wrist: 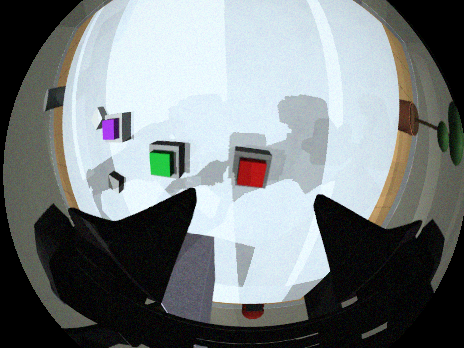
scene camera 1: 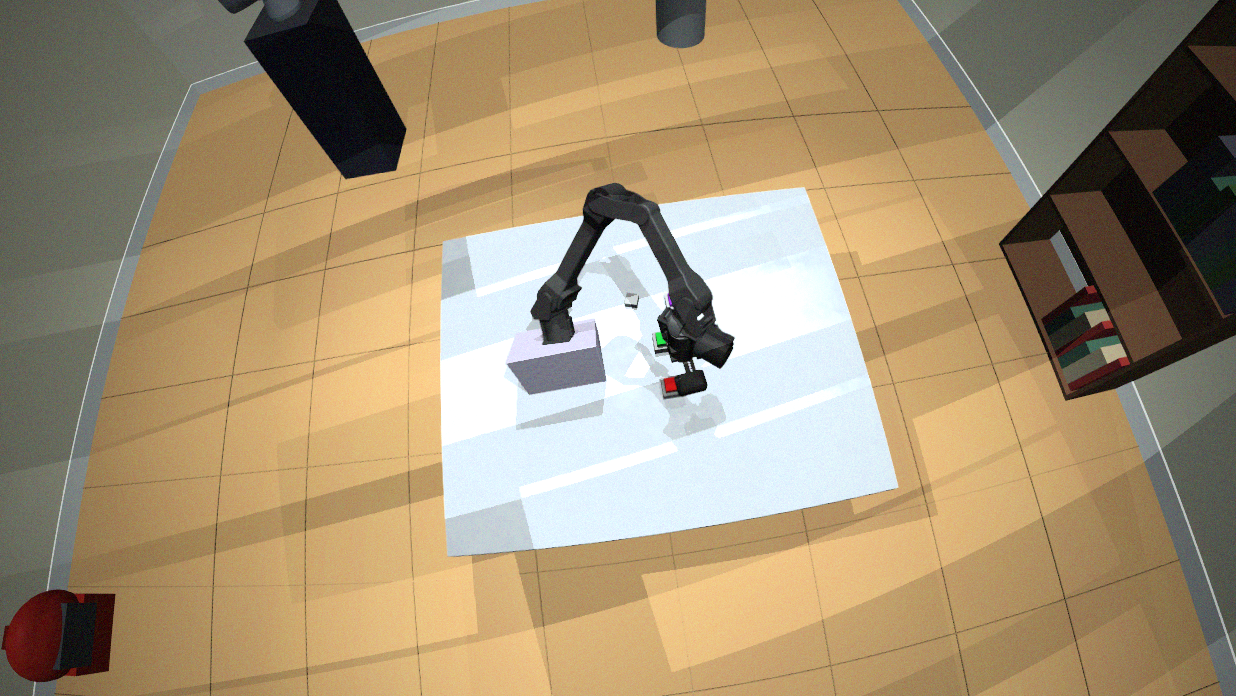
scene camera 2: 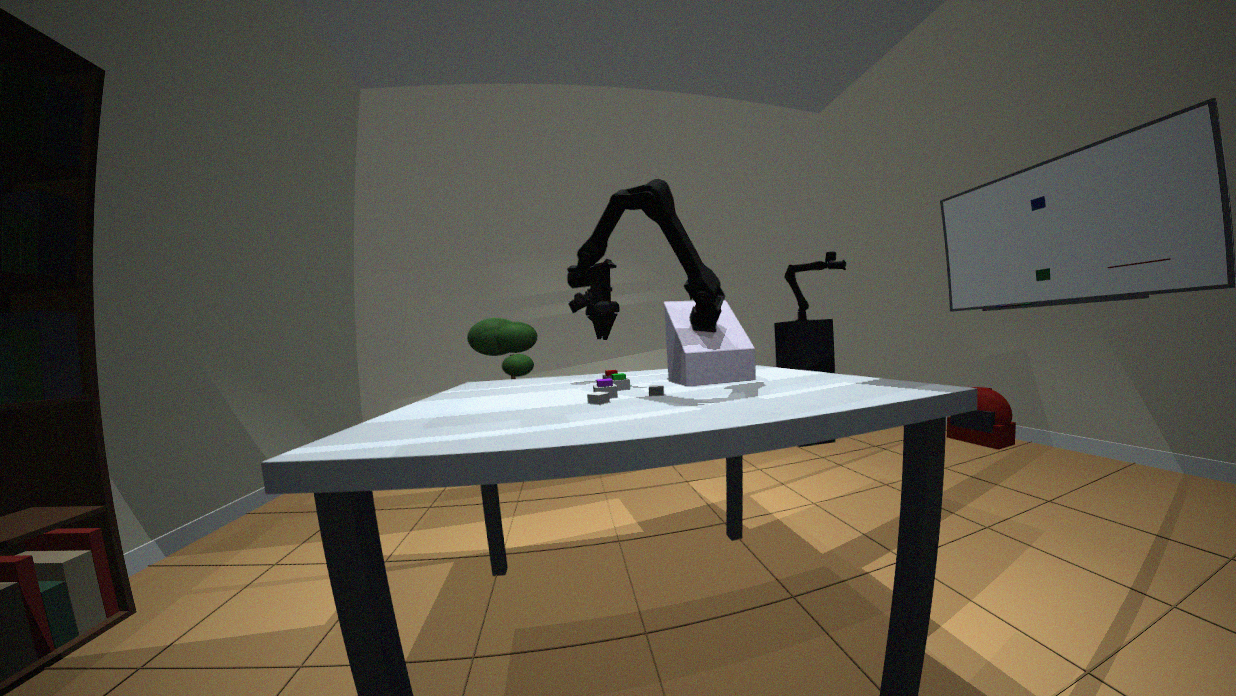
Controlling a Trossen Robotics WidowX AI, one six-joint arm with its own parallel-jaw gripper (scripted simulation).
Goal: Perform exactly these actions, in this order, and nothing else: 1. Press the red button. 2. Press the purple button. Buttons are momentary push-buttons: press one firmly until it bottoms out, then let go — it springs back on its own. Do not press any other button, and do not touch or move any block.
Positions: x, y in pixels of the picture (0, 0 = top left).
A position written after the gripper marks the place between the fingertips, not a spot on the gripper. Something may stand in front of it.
gripper: wrist 258, 198; scene camera 1 681, 367; scene camera 2 602, 339
